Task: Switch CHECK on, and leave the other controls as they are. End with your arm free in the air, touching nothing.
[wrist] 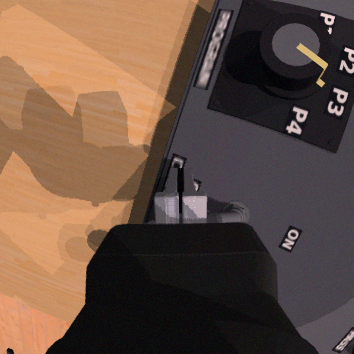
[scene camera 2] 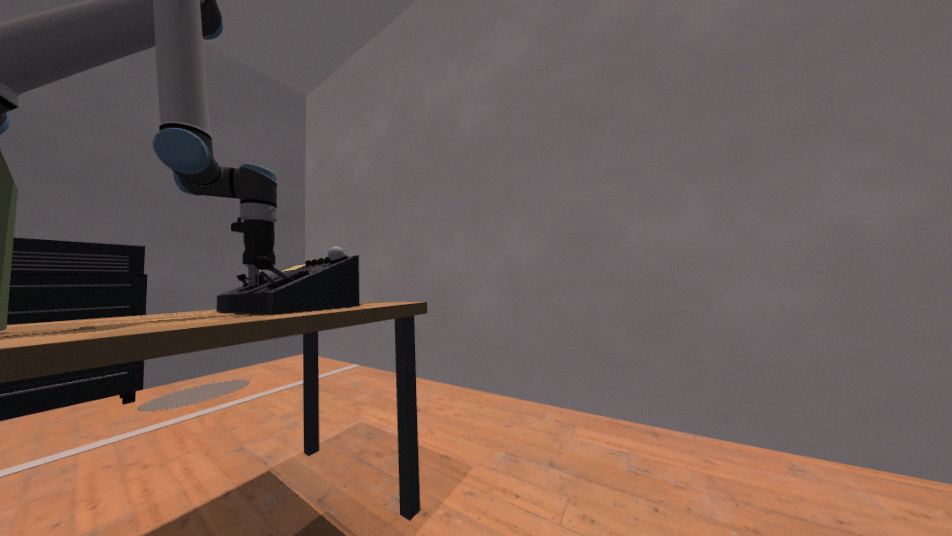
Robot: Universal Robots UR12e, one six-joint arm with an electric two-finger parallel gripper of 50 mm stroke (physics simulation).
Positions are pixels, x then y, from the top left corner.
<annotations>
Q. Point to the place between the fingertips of my gripper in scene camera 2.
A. At 253, 285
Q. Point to a rotary selector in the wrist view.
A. At 292, 61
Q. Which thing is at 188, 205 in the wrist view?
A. My gripper.
</annotations>
